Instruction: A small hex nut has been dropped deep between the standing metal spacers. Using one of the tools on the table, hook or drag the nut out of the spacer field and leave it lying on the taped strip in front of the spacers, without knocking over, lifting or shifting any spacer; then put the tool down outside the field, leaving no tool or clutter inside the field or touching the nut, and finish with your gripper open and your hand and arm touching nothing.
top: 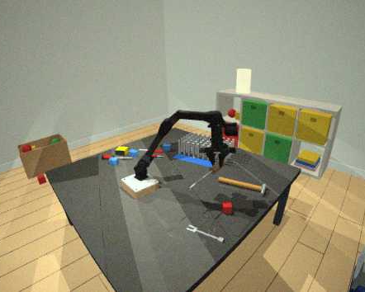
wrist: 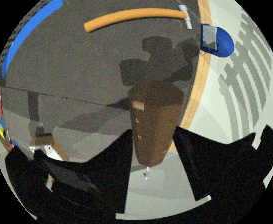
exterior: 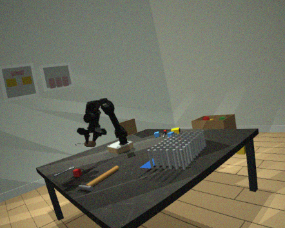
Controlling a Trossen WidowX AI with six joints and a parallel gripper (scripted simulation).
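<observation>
Now: the hook tool 11 cm behind my gripper tip and 1 cm below it. The rest, counted from my gripper tip: blue taped strip 32 cm to the left, 29 cm ahead, 18 cm below; then red cube 16 cm below, 10 cm to the right, 7 cm behind; then grey forked tool 26 cm behind, 18 cm below, 10 cm to the right.
</observation>
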